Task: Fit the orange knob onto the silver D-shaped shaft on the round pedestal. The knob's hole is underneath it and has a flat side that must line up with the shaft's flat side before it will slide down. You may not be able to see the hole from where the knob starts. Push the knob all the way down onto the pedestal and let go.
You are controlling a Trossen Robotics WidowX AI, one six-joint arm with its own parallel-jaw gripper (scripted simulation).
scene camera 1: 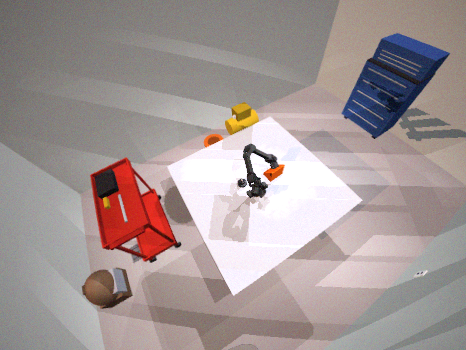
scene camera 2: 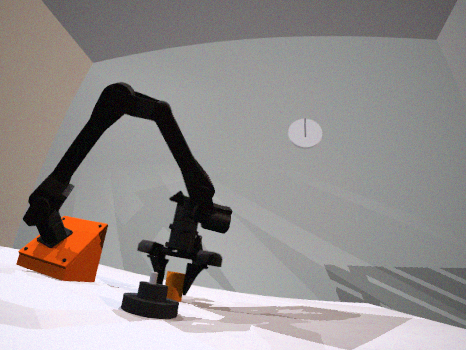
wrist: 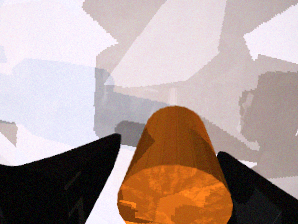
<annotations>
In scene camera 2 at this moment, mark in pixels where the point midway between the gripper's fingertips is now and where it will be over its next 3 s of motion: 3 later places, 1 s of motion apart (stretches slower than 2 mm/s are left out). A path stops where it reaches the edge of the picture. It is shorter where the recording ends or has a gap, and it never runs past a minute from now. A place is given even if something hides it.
My gripper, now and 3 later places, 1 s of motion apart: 171, 292; 176, 273; 172, 293; 178, 278
</annotations>
